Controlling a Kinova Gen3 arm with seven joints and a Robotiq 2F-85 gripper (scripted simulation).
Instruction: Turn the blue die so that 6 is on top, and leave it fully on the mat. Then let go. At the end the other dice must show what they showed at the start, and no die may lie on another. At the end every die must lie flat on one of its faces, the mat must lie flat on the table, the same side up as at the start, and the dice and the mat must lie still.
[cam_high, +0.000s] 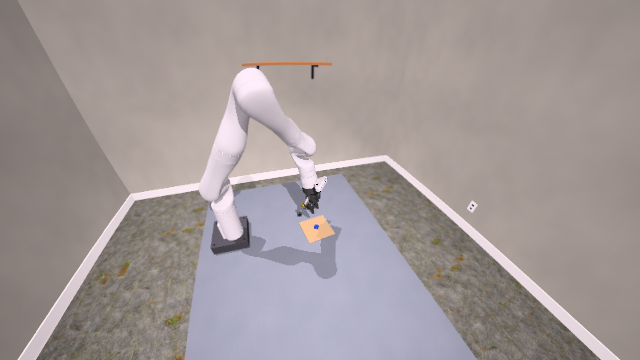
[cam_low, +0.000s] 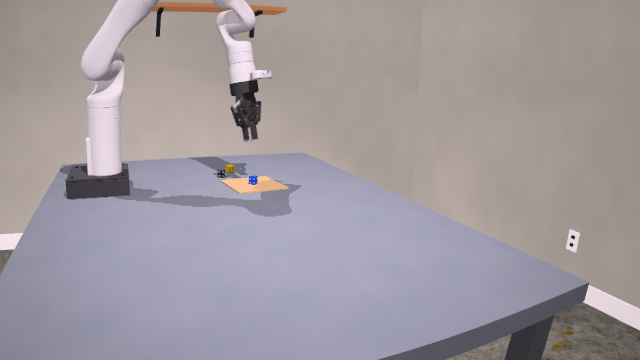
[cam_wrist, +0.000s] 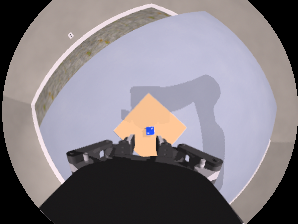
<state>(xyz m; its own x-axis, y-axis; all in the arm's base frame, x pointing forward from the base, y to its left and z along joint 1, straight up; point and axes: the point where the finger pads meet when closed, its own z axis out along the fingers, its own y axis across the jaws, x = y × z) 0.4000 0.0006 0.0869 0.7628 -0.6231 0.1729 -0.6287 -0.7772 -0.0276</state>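
Now: the blue die 120 mm below my hand, 10 mm to the right of it and 10 mm ahead of it. Also, from my hand: black die 130 mm below, 100 mm to the left, 60 mm behind; then mat 140 mm below, 10 mm to the right, 10 mm ahead; then yellow die 160 mm to the left, 130 mm below, 30 mm behind.
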